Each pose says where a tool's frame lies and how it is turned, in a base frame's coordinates. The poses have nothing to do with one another.
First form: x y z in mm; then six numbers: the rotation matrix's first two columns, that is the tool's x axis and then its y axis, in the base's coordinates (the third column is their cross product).
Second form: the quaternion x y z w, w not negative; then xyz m. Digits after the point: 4 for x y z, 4 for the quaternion.
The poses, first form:
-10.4 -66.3 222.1 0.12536 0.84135 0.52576 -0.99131 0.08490 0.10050
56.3 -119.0 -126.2 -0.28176 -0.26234 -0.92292 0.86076 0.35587 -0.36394
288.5 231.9 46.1 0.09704 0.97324 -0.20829 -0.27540 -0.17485 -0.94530
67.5 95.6 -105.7 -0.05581 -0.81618 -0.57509 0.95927 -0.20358 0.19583
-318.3 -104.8 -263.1 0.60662 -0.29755 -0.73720 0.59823 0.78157 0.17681
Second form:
0.2212 -0.1695 0.6392 0.7168 -0.0104 -0.0663 0.2221
0.2433 0.6148 -0.5127 0.5476 0.0563 -0.1190 -0.1262
-0.5052 -0.3453 0.5764 0.5416 0.2885 0.2319 0.0461
0.2973 0.1203 -0.7165 0.6195 0.0675 0.0956 -0.1057
0.2079 0.3615 -0.2569 0.8718 -0.3183 -0.1048 -0.2631

